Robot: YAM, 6 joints.
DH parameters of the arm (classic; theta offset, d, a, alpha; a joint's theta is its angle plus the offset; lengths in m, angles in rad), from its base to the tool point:
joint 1: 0 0.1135 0.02 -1.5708
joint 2: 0 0 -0.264 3.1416
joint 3: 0.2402 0 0.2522 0
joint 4: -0.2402 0 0.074 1.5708
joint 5: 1.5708 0 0 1.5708
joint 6: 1.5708 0.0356 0 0
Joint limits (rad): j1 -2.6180..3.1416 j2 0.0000..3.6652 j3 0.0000..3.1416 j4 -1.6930..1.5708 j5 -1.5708..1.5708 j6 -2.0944..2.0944
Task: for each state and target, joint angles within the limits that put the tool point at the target. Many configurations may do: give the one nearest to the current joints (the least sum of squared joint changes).
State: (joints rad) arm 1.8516 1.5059 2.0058 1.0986 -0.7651 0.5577
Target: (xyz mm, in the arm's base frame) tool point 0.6 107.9 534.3
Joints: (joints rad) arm 1.3332 0.9570 1.1497 1.2964 -0.7712 0.5577
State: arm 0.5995 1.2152 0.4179 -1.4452 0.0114 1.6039
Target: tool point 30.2 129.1 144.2
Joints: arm 1.2946 1.3672 0.5817 -1.2594 -0.1737 1.6039
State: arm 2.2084 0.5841 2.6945 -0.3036 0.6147 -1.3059
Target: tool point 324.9 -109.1 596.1
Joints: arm 2.7572 0.7420 2.7096 -0.2261 0.6207 -1.3059
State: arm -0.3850 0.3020 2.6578 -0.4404 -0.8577 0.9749
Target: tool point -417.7 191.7 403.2
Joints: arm -0.3696 0.1986 2.5012 -0.6105 -0.8996 0.9749
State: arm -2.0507 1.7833 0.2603 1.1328 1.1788 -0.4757
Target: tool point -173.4 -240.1 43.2
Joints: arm -2.0886 2.1468 0.5469 1.0746 1.1065 -0.4757
